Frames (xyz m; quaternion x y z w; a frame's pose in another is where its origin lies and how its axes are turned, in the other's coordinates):
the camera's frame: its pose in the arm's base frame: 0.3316 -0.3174 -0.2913 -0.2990 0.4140 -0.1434 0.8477
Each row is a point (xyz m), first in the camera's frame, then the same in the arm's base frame.
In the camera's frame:
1: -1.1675 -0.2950 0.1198
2: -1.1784 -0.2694 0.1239
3: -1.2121 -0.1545 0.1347
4: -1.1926 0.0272 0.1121
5: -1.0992 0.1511 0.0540
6: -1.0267 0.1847 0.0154
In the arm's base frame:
1: -0.2920 0.0719 0.6700
2: -0.2956 0.0988 0.6626
3: -0.3083 0.2092 0.6167
4: -0.3149 0.3326 0.4802
5: -0.3037 0.3608 0.3173
6: -0.2896 0.3365 0.2331

